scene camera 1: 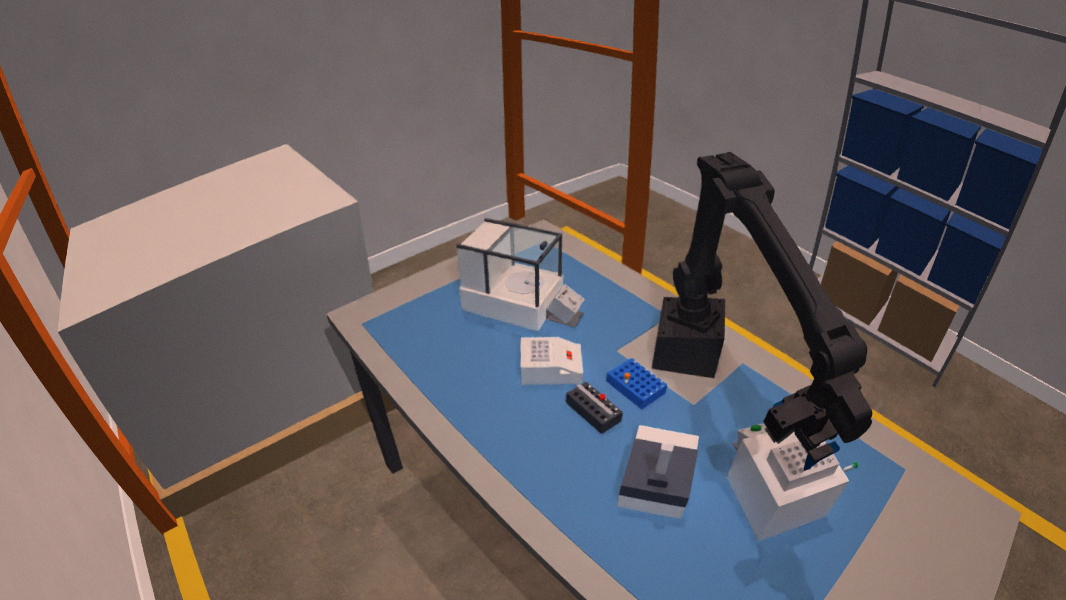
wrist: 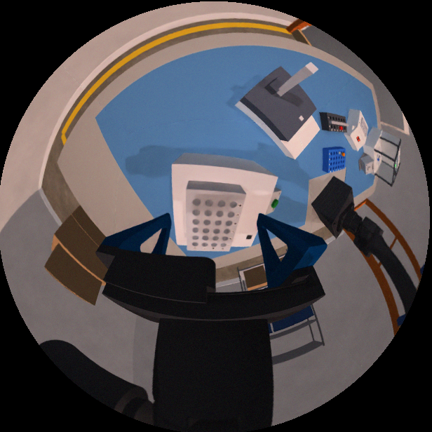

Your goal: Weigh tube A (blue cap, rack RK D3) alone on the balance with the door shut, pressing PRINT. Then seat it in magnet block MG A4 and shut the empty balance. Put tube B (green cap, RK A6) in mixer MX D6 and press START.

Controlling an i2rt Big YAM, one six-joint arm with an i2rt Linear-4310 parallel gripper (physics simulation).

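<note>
My gripper (scene camera 1: 822, 456) (wrist: 213, 217) is open and empty, low over the well block of the white mixer (scene camera 1: 792, 500) (wrist: 181, 200). The green START button (scene camera 1: 755, 427) (wrist: 275, 203) is on the mixer's side. A green-capped tube (scene camera 1: 854, 465) lies tilted, nearly flat, at the mixer's right edge, outside the well grid; it cannot be made out in the wrist view. The blue rack (scene camera 1: 636, 383) (wrist: 333, 160) holds an orange-capped tube. The black magnet block (scene camera 1: 593, 407) (wrist: 333, 122) has a red-capped tube; a blue cap cannot be made out. The glass-walled balance (scene camera 1: 501, 304) (wrist: 384, 154) stands farther off; its door state is unclear.
A dark-topped device with a raised grey lever (scene camera 1: 660, 467) (wrist: 282, 102) stands beside the mixer. A white keypad device with a red button (scene camera 1: 550, 361) (wrist: 356, 131) stands between magnet block and balance. The arm's black base (scene camera 1: 687, 339) (wrist: 332, 205) is at the table's back edge.
</note>
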